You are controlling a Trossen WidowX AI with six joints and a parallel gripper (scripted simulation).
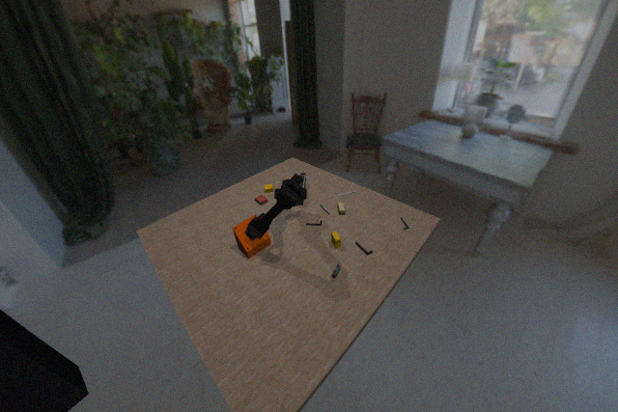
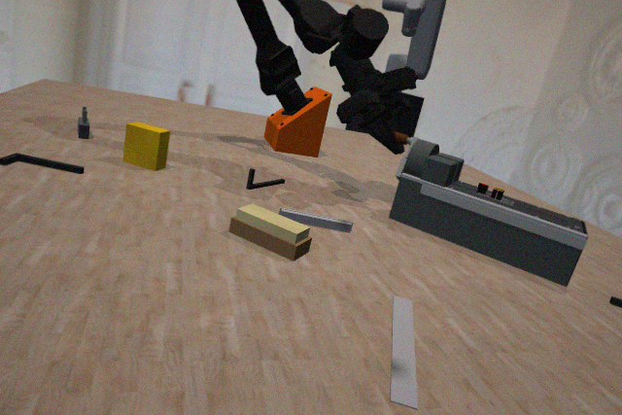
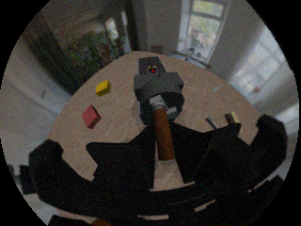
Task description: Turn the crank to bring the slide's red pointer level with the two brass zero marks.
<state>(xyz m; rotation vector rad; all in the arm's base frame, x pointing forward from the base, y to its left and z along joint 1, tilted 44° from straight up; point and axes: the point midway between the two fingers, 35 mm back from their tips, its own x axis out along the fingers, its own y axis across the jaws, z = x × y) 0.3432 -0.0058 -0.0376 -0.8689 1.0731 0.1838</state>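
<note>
My gripper tip is 2 cm past the brown crank handle, 1 cm to the left of it and 2 cm below it. Round my gripper tip: red pointer 12 cm ahead, 7 cm to the left, 1 cm below; then red block 6 cm behind, 23 cm to the left, 8 cm below; then grey bar 9 cm ahead, 18 cm to the right, 9 cm below.
</note>
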